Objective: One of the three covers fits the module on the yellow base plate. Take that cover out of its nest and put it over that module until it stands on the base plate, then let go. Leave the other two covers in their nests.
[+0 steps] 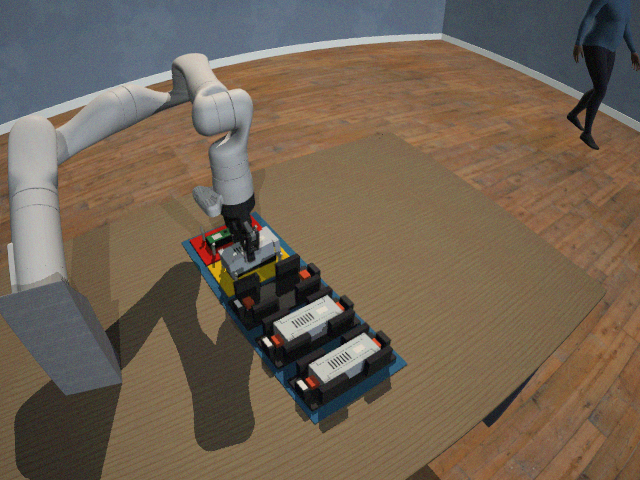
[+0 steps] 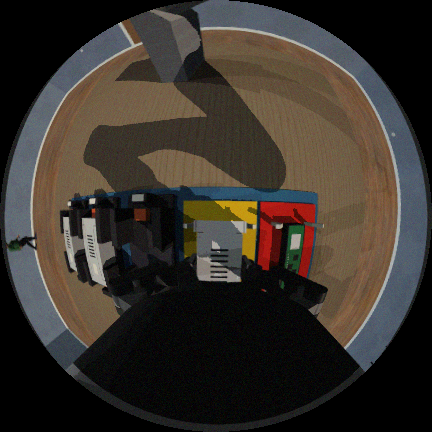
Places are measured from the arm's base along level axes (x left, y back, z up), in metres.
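Pixels of known places: gripper, fingertip midpoint: (image 1: 244,253) (image 2: 218,261); arm's base at its link origin: (image 1: 44,298).
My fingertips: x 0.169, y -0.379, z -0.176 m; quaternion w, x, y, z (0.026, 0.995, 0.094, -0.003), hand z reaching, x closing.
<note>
For each thing: its top centre in the pictures, then the offset to it from my fingertips. "pt": a spot on its surface instead.
- yellow base plate at its top centre: (image 2: 254,259) (image 1: 240,251) dx +0.054, dy -0.001, dz -0.040 m
- held cover at its top centre: (image 2: 217,281) (image 1: 248,242) dx +0.002, dy -0.012, dz +0.025 m
- middle cover at its top centre: (image 1: 308,317) (image 2: 91,252) dx -0.208, dy -0.058, dz +0.004 m
- end cover at its top centre: (image 1: 345,357) (image 2: 68,244) dx -0.314, dy -0.081, dz +0.004 m
- nest at a spot on its surface: (image 1: 287,273) pt dx -0.064, dy -0.071, dz -0.024 m
- green module at a spot on its surface: (image 2: 295,257) (image 1: 225,231) pt dx +0.111, dy +0.017, dz -0.020 m
My gripper (image 1: 250,248) (image 2: 218,261) is shut on a light grey cover with vent slots and holds it level over the yellow base plate (image 1: 224,283) (image 2: 245,212). The held cover (image 1: 233,261) (image 2: 219,237) has a dark band beneath its near side, with yellow plate showing below. Whether it touches the plate is hard to tell. The module there is hidden. The two other covers sit in black nests: the middle cover (image 1: 310,317) (image 2: 93,250) and the end cover (image 1: 345,360) (image 2: 69,242). The nest (image 1: 287,273) nearest the yellow plate is empty.
Beside the yellow plate is a red plate (image 1: 200,251) (image 2: 287,212) with a green module (image 1: 219,237) (image 2: 295,257) and thin upright posts. Short posts stand at both sides of the held cover. All stand on a blue board (image 1: 323,411) (image 2: 225,194). A person (image 1: 602,51) walks far off.
</note>
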